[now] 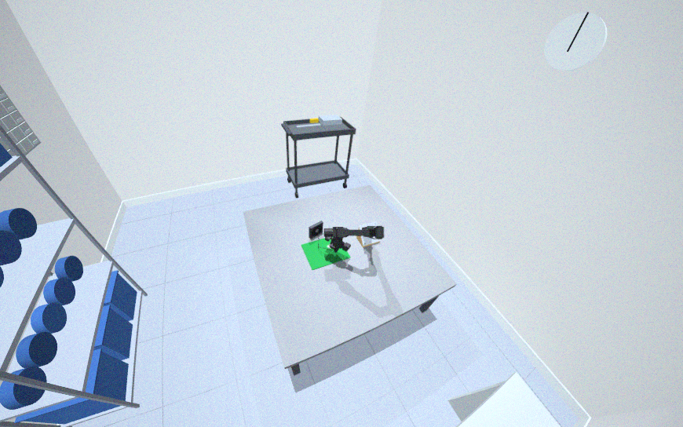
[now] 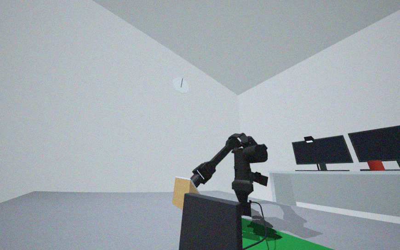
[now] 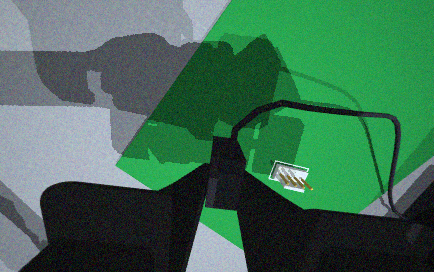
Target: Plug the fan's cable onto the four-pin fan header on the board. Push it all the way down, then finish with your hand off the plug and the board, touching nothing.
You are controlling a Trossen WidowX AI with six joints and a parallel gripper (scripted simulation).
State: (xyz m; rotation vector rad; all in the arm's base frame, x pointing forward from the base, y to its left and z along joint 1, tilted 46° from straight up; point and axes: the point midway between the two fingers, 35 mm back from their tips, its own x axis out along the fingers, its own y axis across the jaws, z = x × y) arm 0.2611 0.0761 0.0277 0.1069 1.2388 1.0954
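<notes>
The green board is 70 mm ahead of my gripper tip, 60 mm below it and 40 mm to the right of it. The rest, counted from my gripper tip: black fan (210 mm to the right, 90 mm ahead, 10 mm above); dark plug (10 mm ahead, 10 mm above).
</notes>
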